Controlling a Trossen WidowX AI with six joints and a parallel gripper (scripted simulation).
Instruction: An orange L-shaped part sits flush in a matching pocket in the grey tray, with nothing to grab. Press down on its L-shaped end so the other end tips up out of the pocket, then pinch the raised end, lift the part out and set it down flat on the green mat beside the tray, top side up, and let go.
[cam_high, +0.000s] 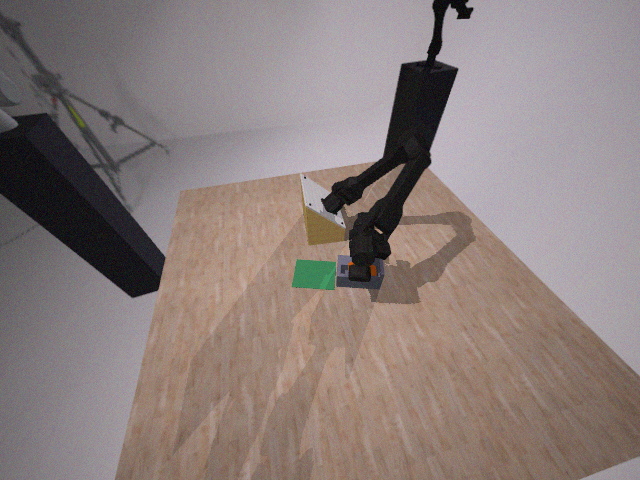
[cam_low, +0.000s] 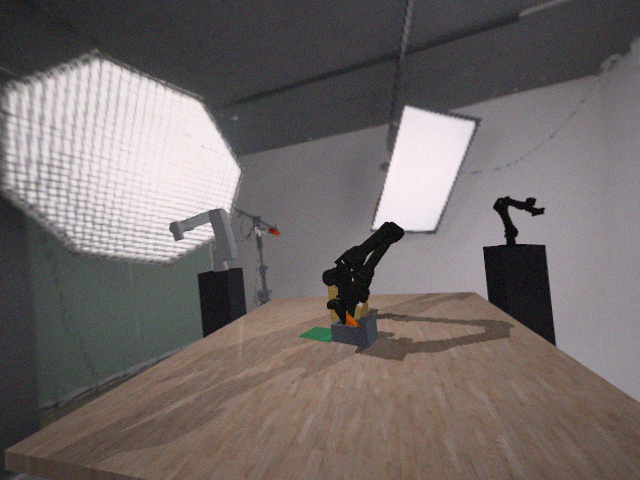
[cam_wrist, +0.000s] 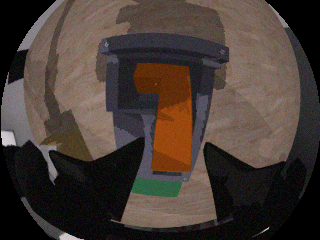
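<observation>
The orange L-shaped part is 4 cm to the left of my gripper tip and 3 cm below it. Also, from my gripper tip: green mat (8 cm behind, 12 cm to the right, 9 cm below).
</observation>
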